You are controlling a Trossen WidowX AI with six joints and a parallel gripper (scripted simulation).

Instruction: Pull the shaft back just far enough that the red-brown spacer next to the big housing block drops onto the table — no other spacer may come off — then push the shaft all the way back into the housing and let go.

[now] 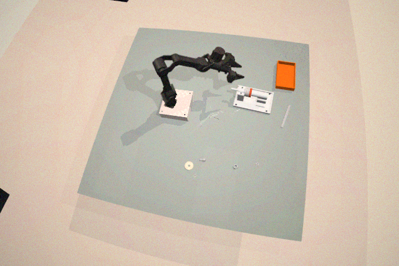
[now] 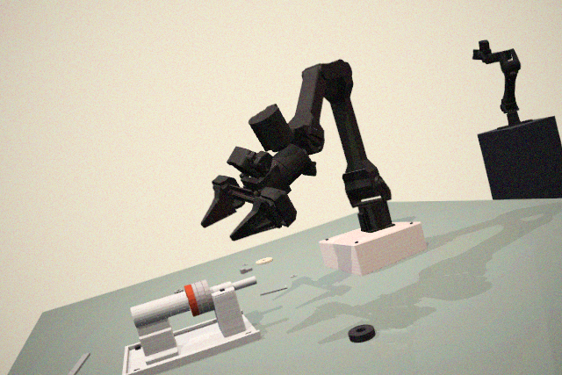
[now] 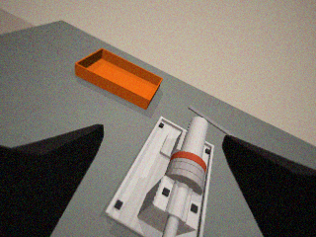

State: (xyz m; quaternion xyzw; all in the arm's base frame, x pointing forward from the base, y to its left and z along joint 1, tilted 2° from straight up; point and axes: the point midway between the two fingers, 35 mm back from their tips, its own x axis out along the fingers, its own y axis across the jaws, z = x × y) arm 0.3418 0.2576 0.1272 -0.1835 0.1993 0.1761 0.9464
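Now: the grey shaft 110 mm below my gripper tip, 60 mm to the right of it and 50 mm ahead of it. Also, from my gripper tip: black ring 180 mm below, 150 mm behind, 140 mm to the left; then orange-red spacer 110 mm below, 70 mm ahead, 60 mm to the right; then grey spacer 110 mm below, 60 mm to the right, 50 mm ahead.
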